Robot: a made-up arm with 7 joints.
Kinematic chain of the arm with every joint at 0, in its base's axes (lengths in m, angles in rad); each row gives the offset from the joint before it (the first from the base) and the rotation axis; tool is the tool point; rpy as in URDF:
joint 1: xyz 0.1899 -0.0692 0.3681 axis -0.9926 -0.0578 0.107
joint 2: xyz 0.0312 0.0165 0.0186 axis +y
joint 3: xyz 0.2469 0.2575 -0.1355 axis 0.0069 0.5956 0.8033
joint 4: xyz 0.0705 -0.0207 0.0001 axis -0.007 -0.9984 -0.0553
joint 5: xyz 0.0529 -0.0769 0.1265 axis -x
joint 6: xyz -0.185 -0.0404 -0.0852 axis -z
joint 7: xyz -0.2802 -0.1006 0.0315 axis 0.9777 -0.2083 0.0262
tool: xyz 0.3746 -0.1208 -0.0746 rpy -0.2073 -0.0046 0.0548
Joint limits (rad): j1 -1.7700..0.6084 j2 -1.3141..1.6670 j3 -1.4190..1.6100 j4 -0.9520..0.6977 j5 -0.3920..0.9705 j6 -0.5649..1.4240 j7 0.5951..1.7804
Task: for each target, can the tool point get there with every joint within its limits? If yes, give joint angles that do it. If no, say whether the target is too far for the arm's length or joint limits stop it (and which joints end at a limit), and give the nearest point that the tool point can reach.
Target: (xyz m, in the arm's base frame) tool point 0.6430 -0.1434 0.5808
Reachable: yes | joints -0.4618 -0.6898 0.6052 0.2138 0.4849 -0.2390 0.9209
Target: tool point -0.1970 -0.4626 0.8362
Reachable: no: joint limits stop it (at a limit: joint 1, joint 2, joint 3, joint 5, joint 7) | nearest point -0.0752 -0.2635 0.7560 | short by 0.247 m
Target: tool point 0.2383 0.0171 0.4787
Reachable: yes | joints -1.3461 -0.0551 -1.1234 0.2282 0.6976 -0.0149 1.5340
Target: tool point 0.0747 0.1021 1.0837
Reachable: no: joint limits stop it (at a limit: joint 2, joint 4, joint 5, joint 6, joint 7) | nearest point 0.2315 0.0793 0.9407 | short by 0.213 m
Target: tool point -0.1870 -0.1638 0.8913
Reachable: no: joint limits stop it (at a limit: joint 2, joint 3, joint 5, joint 6, joint 7) | nearest point -0.1397 -0.1456 0.7838 | short by 0.119 m
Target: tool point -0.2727 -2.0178 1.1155
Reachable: no: too far | nearest point 0.3958 -0.7472 0.5964 | short by 1.527 m
